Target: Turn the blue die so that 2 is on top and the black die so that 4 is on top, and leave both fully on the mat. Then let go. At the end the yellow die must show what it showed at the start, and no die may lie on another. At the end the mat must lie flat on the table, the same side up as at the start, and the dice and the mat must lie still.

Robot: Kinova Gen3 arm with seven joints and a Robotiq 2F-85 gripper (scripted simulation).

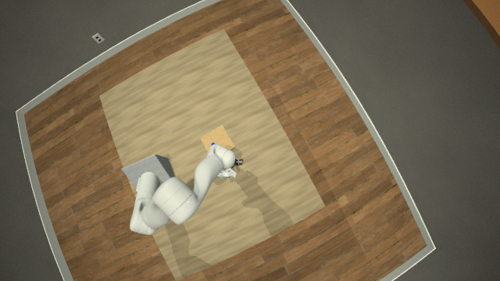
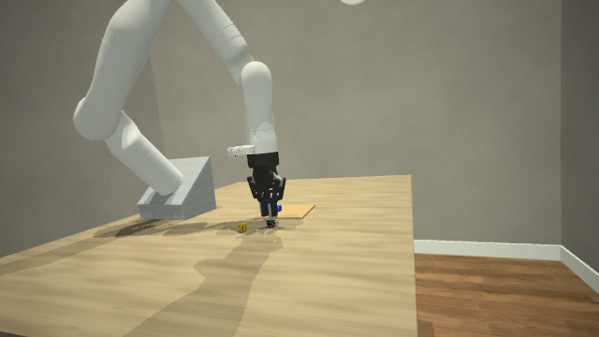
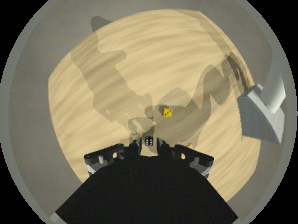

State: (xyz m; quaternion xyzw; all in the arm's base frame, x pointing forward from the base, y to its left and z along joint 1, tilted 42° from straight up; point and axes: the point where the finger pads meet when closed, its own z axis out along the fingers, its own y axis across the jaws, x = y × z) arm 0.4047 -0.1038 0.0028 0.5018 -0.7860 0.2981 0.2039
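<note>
My hand is 30 mm above the black die. The rest, counted from my hand: tan mat (20 mm behind, 130 mm to the left, 40 mm below); then yellow die (60 mm behind, 40 mm to the right, 30 mm below); then blue die (50 mm behind, 130 mm to the left, 30 mm below).
</note>
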